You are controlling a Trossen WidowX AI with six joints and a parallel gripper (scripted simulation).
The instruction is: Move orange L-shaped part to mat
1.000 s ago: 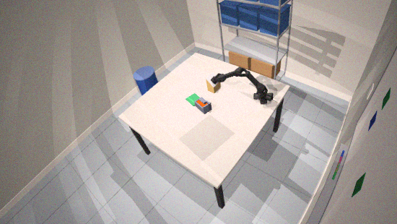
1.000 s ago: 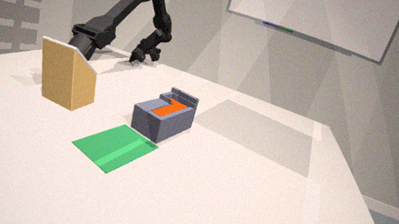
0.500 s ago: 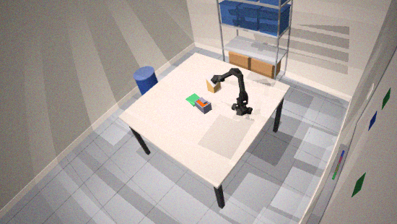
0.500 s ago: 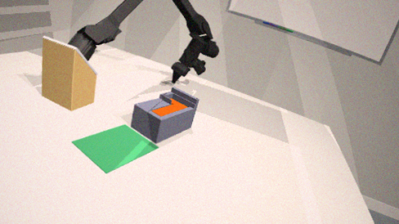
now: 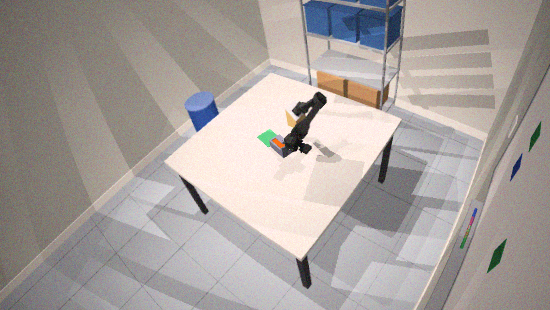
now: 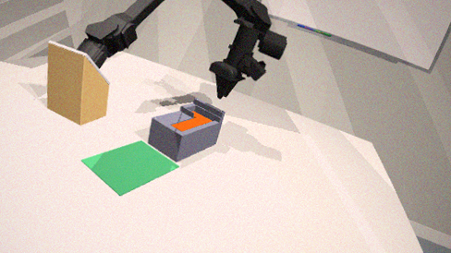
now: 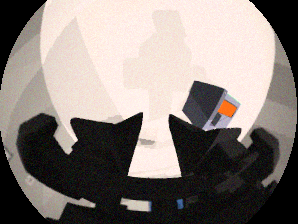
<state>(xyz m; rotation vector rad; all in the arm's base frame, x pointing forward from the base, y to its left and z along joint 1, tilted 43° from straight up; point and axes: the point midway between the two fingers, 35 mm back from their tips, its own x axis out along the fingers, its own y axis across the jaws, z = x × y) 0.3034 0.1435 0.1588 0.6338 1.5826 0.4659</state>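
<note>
Right now my gripper tip is 20 mm past the orange L-shaped part, 160 mm to the left of it and 40 mm above it. The rest, counted from my gripper tip: green mat (70 mm behind, 320 mm to the right, 100 mm below).
</note>
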